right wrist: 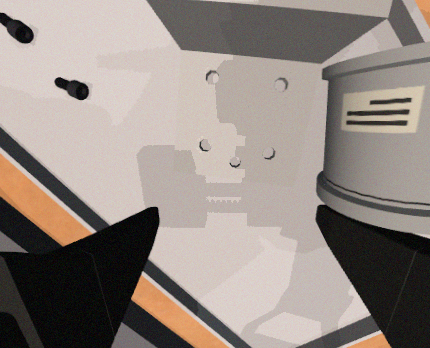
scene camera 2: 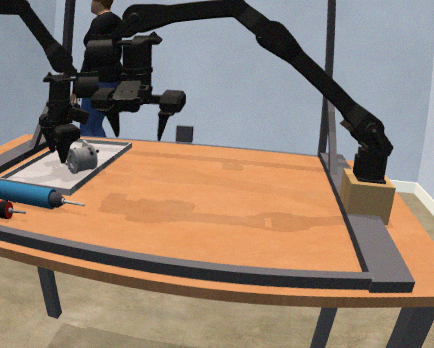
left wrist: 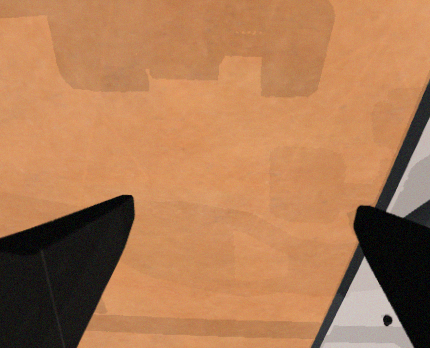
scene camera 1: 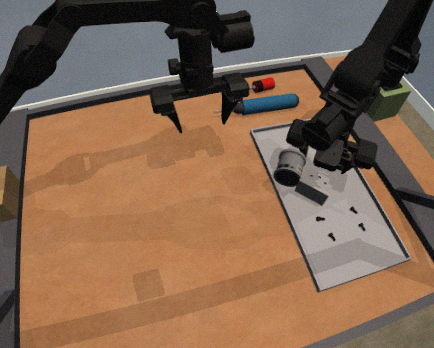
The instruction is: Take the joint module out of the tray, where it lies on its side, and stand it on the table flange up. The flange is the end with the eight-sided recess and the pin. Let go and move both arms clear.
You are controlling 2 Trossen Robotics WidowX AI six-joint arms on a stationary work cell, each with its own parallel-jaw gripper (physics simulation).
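Seen in the pictures: left gripper, fingertip midpoint: [scene camera 2: 137, 138] [left wrist: 244, 211] [scene camera 1: 202, 127]; right gripper, fingertip midpoint: [right wrist: 237, 213] [scene camera 2: 57, 157]; left arm's base, link origin: [scene camera 2: 369, 177]; right arm's base, link origin: [scene camera 1: 386, 81].
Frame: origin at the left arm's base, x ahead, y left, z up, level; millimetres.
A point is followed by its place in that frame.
The grey joint module [scene camera 1: 290, 167] {z -19, x 648, y -105 mm} [scene camera 2: 82, 157] {z -35, x 647, y -64 mm} [right wrist: 377, 150] {z -28, x 679, y -100 mm} lies on its side in the tray [scene camera 1: 350, 272] {z -79, x 695, y -343 mm} [left wrist: 350, 310] {z -79, x 641, y -246 mm}, near the tray's left edge in scene camera 1. Its label faces up in the right wrist view. I cannot tell which end is the flange. My right gripper [scene camera 1: 325, 162] {z -53, x 743, y -101 mm} [scene camera 2: 58, 156] {z -53, x 743, y -101 mm} [right wrist: 237, 213] {z -53, x 743, y -101 mm} is open and empty above the tray, beside the module; one finger overlaps the module's rim in the right wrist view. My left gripper [scene camera 1: 202, 127] {z 38, x 481, y 3 mm} [scene camera 2: 139, 138] {z 38, x 481, y 3 mm} [left wrist: 244, 211] {z 38, x 481, y 3 mm} is open and empty, high above the table left of the tray in scene camera 1.
A grey bracket with holes [scene camera 1: 311, 192] {z -45, x 680, y -163 mm} [right wrist: 245, 110] {z -66, x 704, y -139 mm} lies in the tray close to the module. Several black screws [scene camera 1: 320, 218] {z -69, x 683, y -217 mm} [right wrist: 73, 89] {z -68, x 767, y -214 mm} lie farther along the tray. A blue-handled tool [scene camera 1: 270, 103] {z -47, x 698, y 121 mm} [scene camera 2: 27, 192] {z -50, x 681, y 152 mm} and a red one [scene camera 1: 267, 84] {z -55, x 725, y 205 mm} [scene camera 2: 6, 209] {z -59, x 689, y 225 mm} lie beyond the tray's short edge.
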